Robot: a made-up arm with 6 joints. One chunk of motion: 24 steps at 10 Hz.
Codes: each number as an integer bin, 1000 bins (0 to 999) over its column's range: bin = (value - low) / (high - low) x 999, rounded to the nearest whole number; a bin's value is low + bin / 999 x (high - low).
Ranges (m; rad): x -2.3..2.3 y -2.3..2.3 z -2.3..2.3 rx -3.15..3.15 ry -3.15..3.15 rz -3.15..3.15
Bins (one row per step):
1: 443 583 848 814 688 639
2: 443 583 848 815 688 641
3: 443 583 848 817 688 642
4: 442 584 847 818 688 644
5: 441 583 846 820 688 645
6: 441 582 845 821 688 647
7: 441 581 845 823 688 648
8: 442 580 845 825 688 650
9: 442 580 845 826 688 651
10: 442 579 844 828 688 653
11: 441 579 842 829 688 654
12: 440 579 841 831 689 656
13: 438 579 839 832 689 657
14: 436 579 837 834 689 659
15: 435 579 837 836 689 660
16: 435 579 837 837 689 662
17: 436 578 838 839 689 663
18: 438 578 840 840 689 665
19: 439 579 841 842 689 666
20: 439 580 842 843 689 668
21: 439 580 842 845 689 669
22: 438 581 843 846 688 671
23: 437 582 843 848 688 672
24: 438 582 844 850 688 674
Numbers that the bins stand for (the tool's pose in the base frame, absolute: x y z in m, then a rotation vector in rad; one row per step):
1: -0.2602 0.3845 1.6047 1.9833 1.1887 0.8797
2: -0.2602 0.3845 1.6047 1.9896 1.1887 0.8923
3: -0.2602 0.3845 1.6047 2.0023 1.1887 0.8986
4: -0.2648 0.3891 1.6001 2.0086 1.1887 0.9113
5: -0.2694 0.3845 1.5955 2.0212 1.1887 0.9176
6: -0.2694 0.3799 1.5909 2.0275 1.1887 0.9302
7: -0.2694 0.3753 1.5909 2.0401 1.1887 0.9365
8: -0.2648 0.3707 1.5909 2.0527 1.1887 0.9491
9: -0.2648 0.3707 1.5909 2.0590 1.1887 0.9554
10: -0.2648 0.3661 1.5863 2.0716 1.1887 0.9680
11: -0.2694 0.3661 1.5771 2.0779 1.1887 0.9743
12: -0.2740 0.3661 1.5725 2.0905 1.1950 0.9869
13: -0.2832 0.3661 1.5633 2.0968 1.1950 0.9932
14: -0.2924 0.3661 1.5541 2.1095 1.1950 1.0059
15: -0.2970 0.3661 1.5541 2.1221 1.1950 1.0122
16: -0.2970 0.3661 1.5541 2.1284 1.1950 1.0248
17: -0.2924 0.3615 1.5587 2.1410 1.1950 1.0311
18: -0.2832 0.3615 1.5679 2.1473 1.1950 1.0437
19: -0.2786 0.3661 1.5725 2.1599 1.1950 1.0500
20: -0.2786 0.3707 1.5771 2.1662 1.1950 1.0626
21: -0.2786 0.3707 1.5771 2.1788 1.1950 1.0689
22: -0.2832 0.3753 1.5817 2.1851 1.1887 1.0815
23: -0.2878 0.3799 1.5817 2.1977 1.1887 1.0878
24: -0.2832 0.3799 1.5863 2.2104 1.1887 1.1005

